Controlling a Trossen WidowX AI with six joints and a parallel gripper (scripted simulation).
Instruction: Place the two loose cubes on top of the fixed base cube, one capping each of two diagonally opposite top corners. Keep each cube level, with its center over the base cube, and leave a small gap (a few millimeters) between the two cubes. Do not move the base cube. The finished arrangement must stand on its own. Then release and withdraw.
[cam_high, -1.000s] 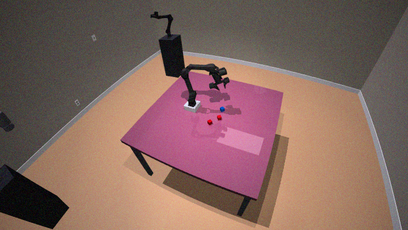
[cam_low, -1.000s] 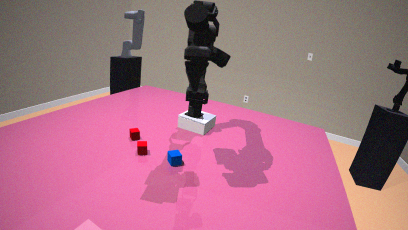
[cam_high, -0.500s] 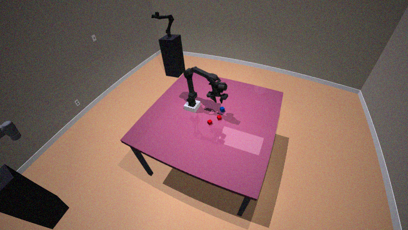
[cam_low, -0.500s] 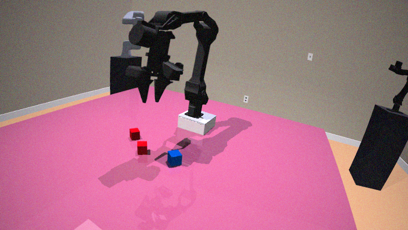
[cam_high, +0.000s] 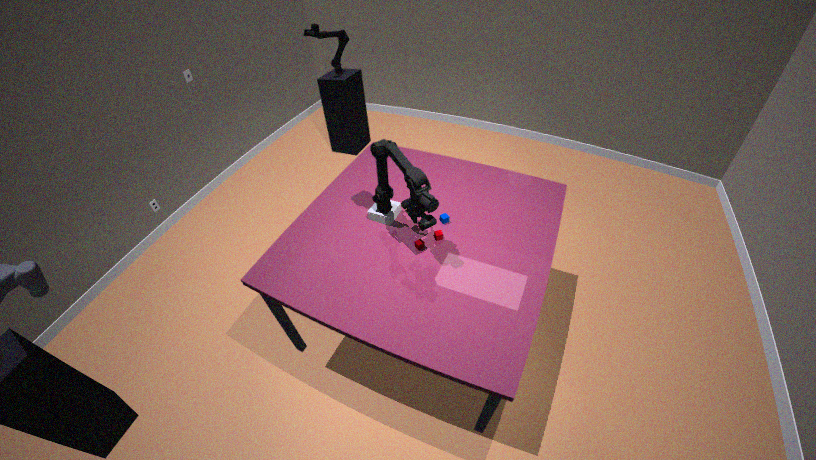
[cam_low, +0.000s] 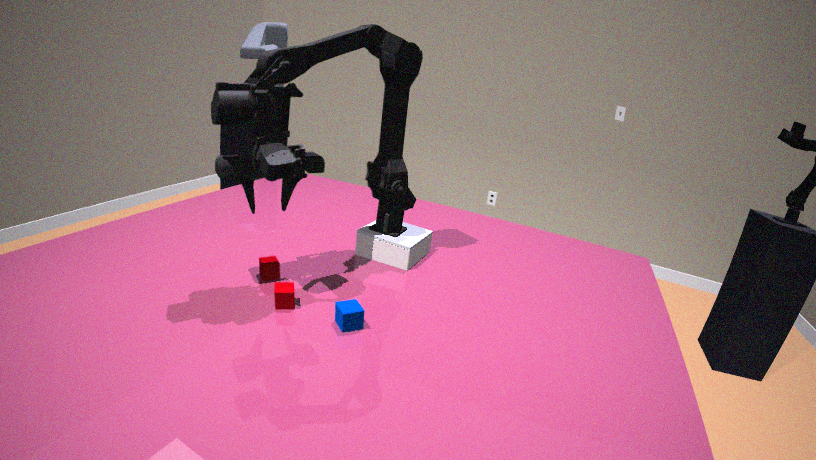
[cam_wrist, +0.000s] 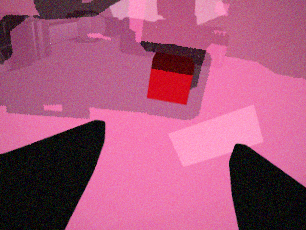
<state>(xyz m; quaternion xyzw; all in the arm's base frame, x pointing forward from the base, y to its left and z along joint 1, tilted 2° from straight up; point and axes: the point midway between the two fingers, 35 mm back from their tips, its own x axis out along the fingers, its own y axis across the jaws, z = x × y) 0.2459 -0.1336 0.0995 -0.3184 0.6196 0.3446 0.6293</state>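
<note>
My gripper tip is 20 cm to the right of the blue cube, 11 cm above it and 5 cm short of it.
</note>
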